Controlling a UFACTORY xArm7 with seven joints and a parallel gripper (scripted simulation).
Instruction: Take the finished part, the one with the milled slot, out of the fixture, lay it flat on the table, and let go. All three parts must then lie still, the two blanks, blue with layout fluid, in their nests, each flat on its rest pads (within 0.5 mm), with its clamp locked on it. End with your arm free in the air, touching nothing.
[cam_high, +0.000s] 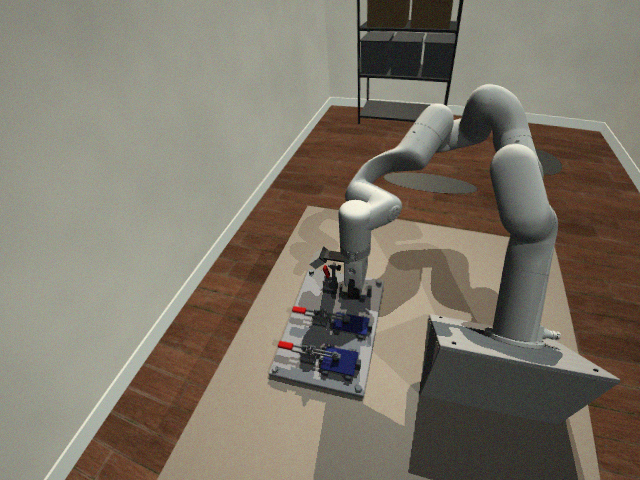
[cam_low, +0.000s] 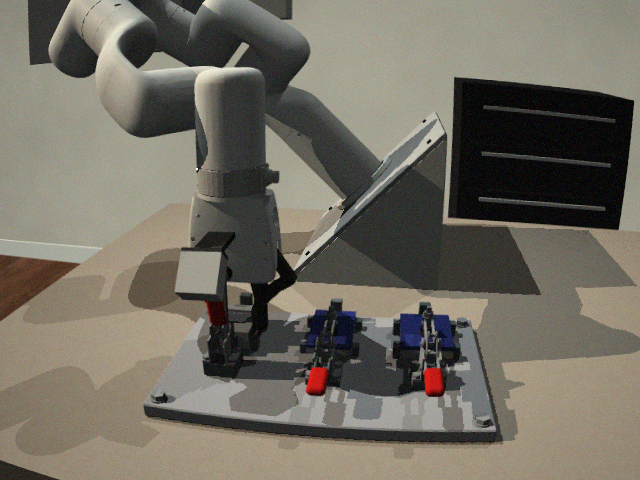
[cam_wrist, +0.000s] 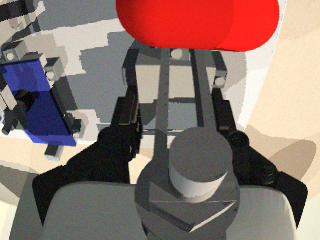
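Right now my hand is 1 cm past the grey finished part and 1 cm above it. From my hand the other things lie so: grey fixture plate: 11 cm to the left, 5 cm ahead, 3 cm below; blue blank: 11 cm to the left, 2 cm below, 1 cm behind.
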